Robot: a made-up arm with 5 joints.
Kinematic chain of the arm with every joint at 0, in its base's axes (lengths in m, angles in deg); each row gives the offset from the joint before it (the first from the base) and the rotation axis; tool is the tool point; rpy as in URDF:
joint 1: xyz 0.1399 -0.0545 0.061 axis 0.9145 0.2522 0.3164
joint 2: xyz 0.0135 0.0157 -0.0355 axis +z
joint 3: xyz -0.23 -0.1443 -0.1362 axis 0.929 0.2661 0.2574
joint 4: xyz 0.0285 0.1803 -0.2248 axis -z
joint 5: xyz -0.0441 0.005 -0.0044 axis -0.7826 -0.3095 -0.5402
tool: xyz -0.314 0.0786 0.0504 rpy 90 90 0
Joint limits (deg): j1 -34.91..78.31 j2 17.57..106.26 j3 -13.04..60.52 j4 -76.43..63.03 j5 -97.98..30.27
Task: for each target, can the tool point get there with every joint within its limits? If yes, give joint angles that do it. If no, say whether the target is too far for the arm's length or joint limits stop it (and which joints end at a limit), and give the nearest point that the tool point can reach.
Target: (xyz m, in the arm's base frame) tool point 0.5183 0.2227 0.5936
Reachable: no: joint limits stop it (at a limit: joint 1, joint 2, joint 3, joint 4) | nearest point 0.2518 0.3597 0.0563 | short by 0.615 m
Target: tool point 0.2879 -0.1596 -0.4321
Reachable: yes | joints 26.68 89.27 47.72 -25.03 -85.81
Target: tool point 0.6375 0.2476 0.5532
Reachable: no: joint limits stop it (at a limit: joint 1, joint 2, joint 3, joint 4) | nearest point 0.2759 0.3481 0.0393 | short by 0.636 m
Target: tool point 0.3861 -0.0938 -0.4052
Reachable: yes | joints 27.83 94.51 23.02 -29.58 -81.31
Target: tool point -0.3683 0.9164 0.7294
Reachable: no: too far | nearest point -0.3563 0.3689 0.1790 | short by 0.776 m
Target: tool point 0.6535 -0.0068 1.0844
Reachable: no: too far | nearest point 0.1027 -0.4213 0.4537 | short by 0.934 m
